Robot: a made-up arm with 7 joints.
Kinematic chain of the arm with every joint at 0, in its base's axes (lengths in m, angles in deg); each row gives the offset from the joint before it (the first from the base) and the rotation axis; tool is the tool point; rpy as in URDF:
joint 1: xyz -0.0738 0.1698 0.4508 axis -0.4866 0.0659 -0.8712
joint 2: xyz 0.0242 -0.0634 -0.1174 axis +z
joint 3: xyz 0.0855 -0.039 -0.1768 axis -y
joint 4: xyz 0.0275 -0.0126 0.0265 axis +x
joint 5: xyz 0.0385 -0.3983 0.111 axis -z
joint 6: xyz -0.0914 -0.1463 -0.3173 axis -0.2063 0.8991 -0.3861
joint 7: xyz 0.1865 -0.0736 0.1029 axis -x
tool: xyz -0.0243 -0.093 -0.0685 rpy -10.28 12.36 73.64
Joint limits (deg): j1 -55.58..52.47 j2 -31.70..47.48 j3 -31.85..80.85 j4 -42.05..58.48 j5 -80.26..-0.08 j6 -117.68..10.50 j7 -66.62..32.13
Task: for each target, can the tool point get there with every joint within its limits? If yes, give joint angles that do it. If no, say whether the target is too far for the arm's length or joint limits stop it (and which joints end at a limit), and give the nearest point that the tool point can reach.
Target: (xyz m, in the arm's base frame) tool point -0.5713 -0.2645 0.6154
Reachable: yes | joints 25.16 -21.53 63.27 -32.15 -22.17 -51.89 4.93
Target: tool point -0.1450 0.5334 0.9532
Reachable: no: joint limits stop it (at a limit: joint 1, joint 2, joint 3, joint 4, joint 5, joint 6) | nearest point 0.0361 0.6422 0.6948 | short by 0.334 m
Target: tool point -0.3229 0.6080 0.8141
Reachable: no: joint limits stop it (at a limit: joint 1, joint 2, joint 3, joint 4, joint 5, joint 6) | nearest point -0.0120 0.6685 0.6500 | short by 0.357 m
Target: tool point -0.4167 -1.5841 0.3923
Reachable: no: too far | nearest point -0.2919 -0.8162 0.3224 | short by 0.781 m
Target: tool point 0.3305 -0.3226 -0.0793
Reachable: yes | joints 11.08 23.13 -2.22 26.42 -48.40 -61.68 -45.08
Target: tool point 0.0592 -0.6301 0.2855
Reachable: yes | joints 21.44 -3.59 -16.69 -19.54 -45.00 -35.44 -18.69
